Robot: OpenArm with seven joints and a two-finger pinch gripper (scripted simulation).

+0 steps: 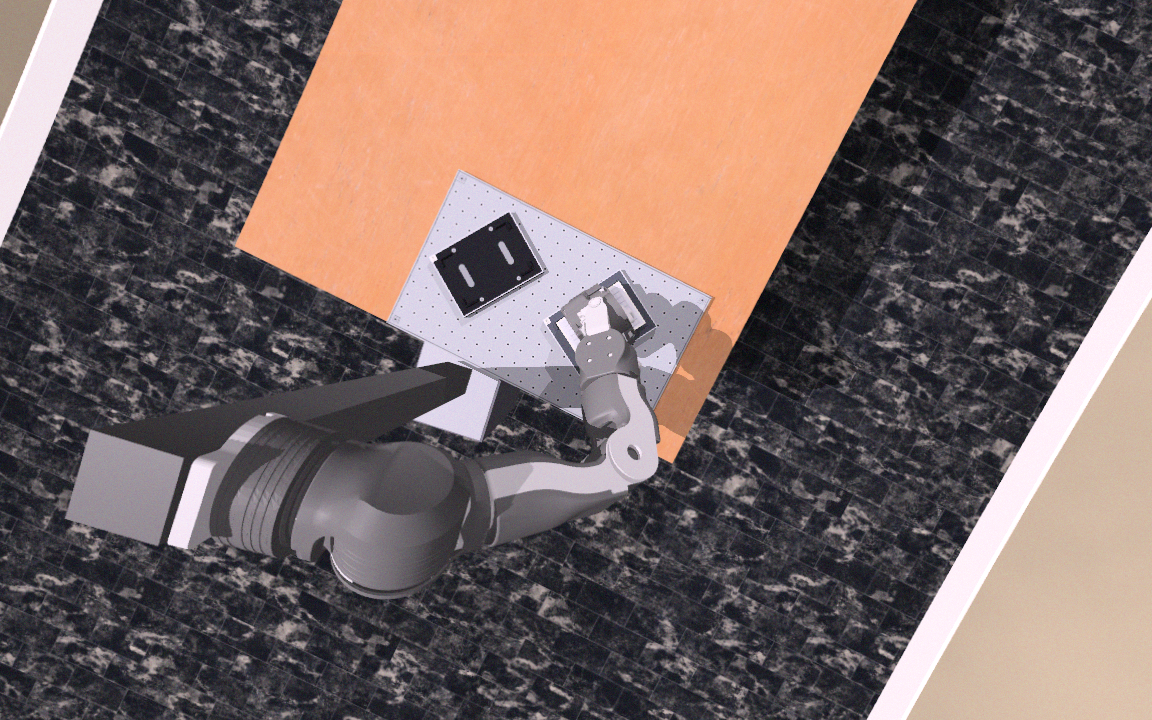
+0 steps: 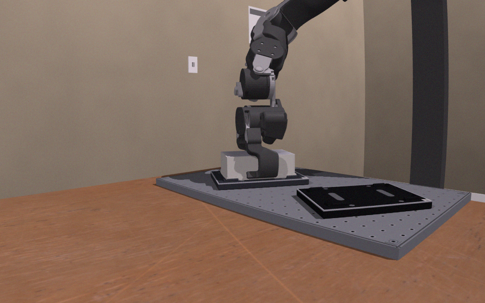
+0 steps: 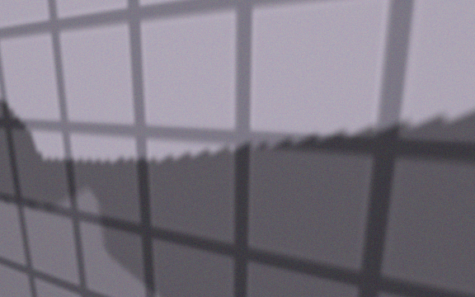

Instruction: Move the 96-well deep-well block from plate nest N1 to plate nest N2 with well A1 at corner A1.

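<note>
Now: hand 10 mm below the white deep-well block. Also, from my hand: black plate nest (40 mm ahead, 220 mm to the left, 10 mm below); then A1 mark (30 mm behind, 90 mm to the left, 10 mm below).
</note>
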